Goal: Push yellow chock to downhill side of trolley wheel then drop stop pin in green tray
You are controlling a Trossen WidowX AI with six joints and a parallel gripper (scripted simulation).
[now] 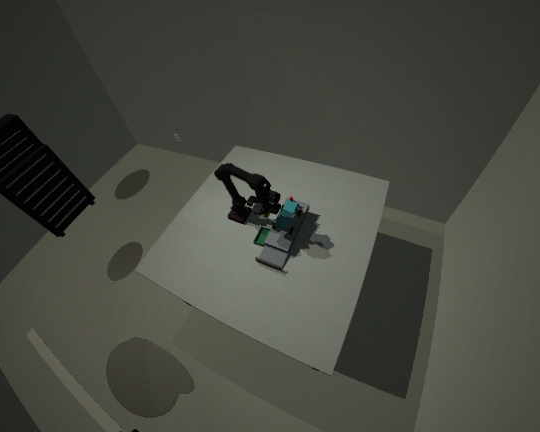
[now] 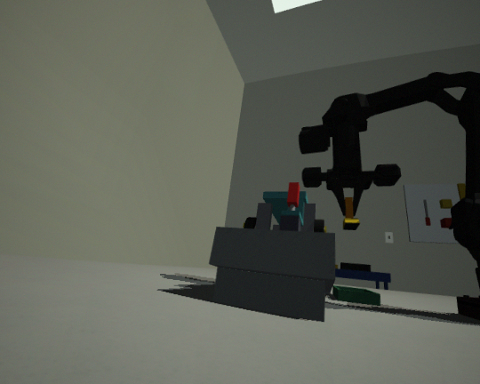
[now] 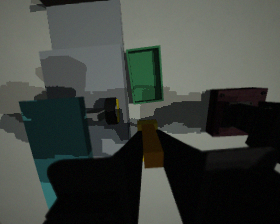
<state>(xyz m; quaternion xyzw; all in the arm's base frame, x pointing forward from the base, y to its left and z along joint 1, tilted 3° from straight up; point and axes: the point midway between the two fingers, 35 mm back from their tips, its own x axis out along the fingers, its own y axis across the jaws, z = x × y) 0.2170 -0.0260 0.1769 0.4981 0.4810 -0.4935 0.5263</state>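
Right now the red-headed stop pin is 17 cm to the left of my gripper tip, 9 cm ahead of it and 3 cm below it. From my gripper tip the other things lie so: grey ramp block 11 cm below, 11 cm ahead, 5 cm to the left; then yellow chock 2 cm to the left, 1 cm below; then teal trolley 11 cm ahead, 6 cm to the left, 5 cm below.
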